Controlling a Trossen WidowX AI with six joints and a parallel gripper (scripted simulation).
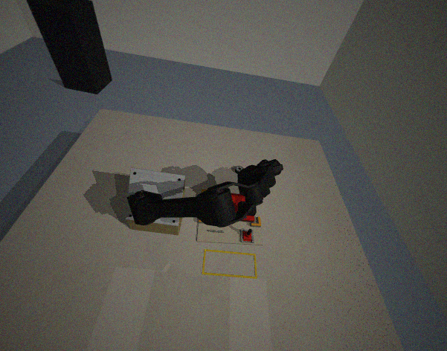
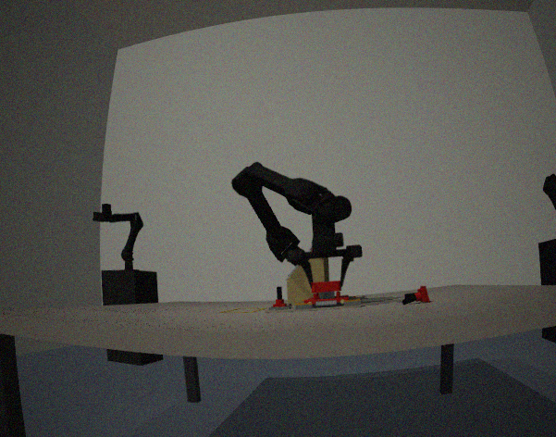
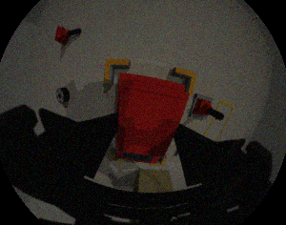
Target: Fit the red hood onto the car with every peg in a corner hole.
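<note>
Right now the red hood is 10 mm above my gripper tip. From my gripper tip the other things lie so: grey wheel: 20 mm behind, 220 mm to the left, 40 mm below.
</note>
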